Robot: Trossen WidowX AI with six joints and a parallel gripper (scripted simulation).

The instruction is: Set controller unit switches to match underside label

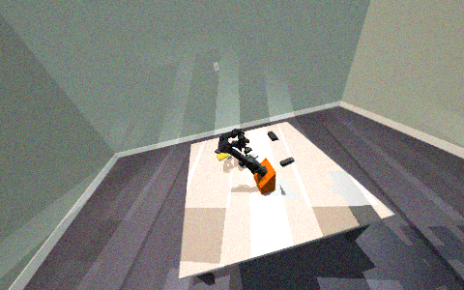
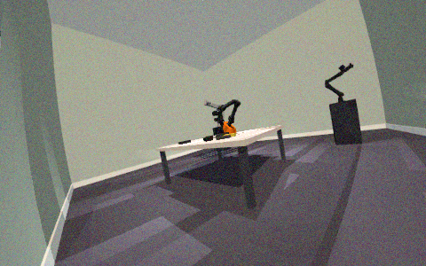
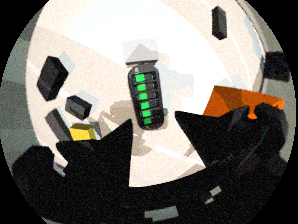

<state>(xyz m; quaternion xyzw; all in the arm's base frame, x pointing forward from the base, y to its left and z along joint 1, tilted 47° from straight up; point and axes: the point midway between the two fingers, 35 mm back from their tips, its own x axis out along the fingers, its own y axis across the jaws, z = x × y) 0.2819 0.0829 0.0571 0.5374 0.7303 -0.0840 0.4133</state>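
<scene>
Now: the grey box 60 mm ahead of my gripper tip, 110 mm to the right of it and 100 mm below it. The rest, counted from my gripper tip: yellow block: 150 mm ahead, 200 mm to the left, 100 mm below.
</scene>
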